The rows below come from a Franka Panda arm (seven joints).
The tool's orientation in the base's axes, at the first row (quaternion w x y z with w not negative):
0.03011, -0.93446, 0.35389, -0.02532
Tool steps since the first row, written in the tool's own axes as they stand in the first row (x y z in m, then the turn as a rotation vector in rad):
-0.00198, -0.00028, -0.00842, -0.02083, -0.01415, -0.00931
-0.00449, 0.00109, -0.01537, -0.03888, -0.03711, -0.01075
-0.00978, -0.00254, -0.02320, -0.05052, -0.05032, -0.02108
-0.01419, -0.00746, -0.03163, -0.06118, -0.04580, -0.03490
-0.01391, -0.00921, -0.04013, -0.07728, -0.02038, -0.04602
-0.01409, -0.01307, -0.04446, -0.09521, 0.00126, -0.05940
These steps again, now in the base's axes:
-0.00187, 0.00120, 0.00836, -0.00689, 0.02403, 0.00979
-0.00513, 0.00157, 0.01512, -0.00534, 0.05311, 0.01246
-0.00723, 0.00749, 0.02306, -0.00604, 0.07031, 0.02343
-0.00787, 0.01377, 0.03172, -0.01795, 0.07346, 0.03660
-0.00708, 0.01457, 0.04033, -0.04753, 0.06470, 0.04538
-0.00497, 0.01741, 0.04493, -0.07615, 0.05990, 0.05665

